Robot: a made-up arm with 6 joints.
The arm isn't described. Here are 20 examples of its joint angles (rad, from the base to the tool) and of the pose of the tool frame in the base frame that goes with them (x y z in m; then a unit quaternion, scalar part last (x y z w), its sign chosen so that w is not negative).
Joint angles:
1: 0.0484 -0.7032 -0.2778 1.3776 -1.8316 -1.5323
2: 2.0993 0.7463 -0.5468 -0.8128 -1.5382 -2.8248
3: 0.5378 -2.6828 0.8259 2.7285 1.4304 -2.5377
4: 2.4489 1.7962 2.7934 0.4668 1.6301 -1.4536
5: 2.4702 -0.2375 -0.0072 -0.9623 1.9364 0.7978
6: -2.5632 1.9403 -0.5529 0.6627 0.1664 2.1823
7: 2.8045 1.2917 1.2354 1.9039 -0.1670 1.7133
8: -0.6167 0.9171 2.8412 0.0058 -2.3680 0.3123
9: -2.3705 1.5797 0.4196 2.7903 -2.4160 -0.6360
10: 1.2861 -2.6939 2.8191 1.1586 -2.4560 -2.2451
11: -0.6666 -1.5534 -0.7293 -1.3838 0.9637 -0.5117
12: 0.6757 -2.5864 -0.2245 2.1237 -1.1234 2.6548
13: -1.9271 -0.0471 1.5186 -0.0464 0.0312 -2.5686
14: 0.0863 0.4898 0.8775 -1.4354 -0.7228 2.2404
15: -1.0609 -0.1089 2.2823 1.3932 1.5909 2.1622
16: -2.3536 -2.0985 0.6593 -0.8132 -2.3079 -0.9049
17: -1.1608 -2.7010 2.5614 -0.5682 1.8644 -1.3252
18: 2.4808 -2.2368 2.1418 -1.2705 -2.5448 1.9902
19: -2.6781 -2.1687 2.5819 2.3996 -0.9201 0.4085
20: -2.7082 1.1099 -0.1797 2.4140 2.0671 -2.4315
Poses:
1: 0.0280 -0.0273 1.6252 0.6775 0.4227 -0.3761 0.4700
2: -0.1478 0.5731 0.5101 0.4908 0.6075 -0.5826 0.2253
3: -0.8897 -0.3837 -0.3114 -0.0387 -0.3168 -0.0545 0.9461
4: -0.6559 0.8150 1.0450 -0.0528 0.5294 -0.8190 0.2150
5: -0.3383 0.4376 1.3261 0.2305 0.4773 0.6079 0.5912
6: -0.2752 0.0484 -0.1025 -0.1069 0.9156 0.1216 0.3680
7: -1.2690 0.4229 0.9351 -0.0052 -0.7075 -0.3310 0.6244
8: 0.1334 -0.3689 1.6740 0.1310 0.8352 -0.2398 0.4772
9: -0.6113 -0.7878 0.0180 -0.0834 -0.1604 0.5168 0.8368
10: 0.1239 0.1996 -0.3486 0.2891 0.4878 -0.4988 0.6555
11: -0.1518 0.0758 1.0200 0.3540 -0.3369 0.3581 0.7956
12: -0.8086 -0.5373 0.3971 0.1476 -0.7032 0.6777 0.1564
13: -0.2032 0.0684 1.9961 -0.0104 0.0078 0.3372 0.9414
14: 0.9964 0.0291 1.3378 -0.5043 0.3811 -0.0808 0.7707
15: -0.4046 0.5402 1.6939 -0.1694 0.7367 0.2494 0.6053
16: 0.7153 1.0051 0.6574 0.5101 0.3601 -0.5676 0.5366
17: -0.2156 0.0378 -0.6517 0.3946 -0.1002 -0.0970 0.9082
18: 0.8374 -0.5248 -0.3613 0.2473 -0.1445 -0.3206 0.9029
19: 0.4915 0.1332 -0.3722 0.0521 -0.8881 -0.1429 0.4338
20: -0.8231 -0.4557 0.3180 0.5672 0.2015 0.6757 0.4255
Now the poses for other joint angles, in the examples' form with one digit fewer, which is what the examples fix.
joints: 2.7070 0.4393 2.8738 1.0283 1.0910 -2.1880
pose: 0.291 0.037 1.625 -0.131 0.712 -0.687 0.062
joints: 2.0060 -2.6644 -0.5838 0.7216 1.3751 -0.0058
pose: 0.501 -0.616 0.535 0.557 -0.533 0.293 0.565
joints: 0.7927 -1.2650 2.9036 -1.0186 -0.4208 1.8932
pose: -0.733 -0.915 0.428 0.644 -0.649 -0.186 0.361
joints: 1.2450 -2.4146 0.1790 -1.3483 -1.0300 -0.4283
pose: -0.236 -0.914 0.608 -0.491 -0.209 0.797 0.283
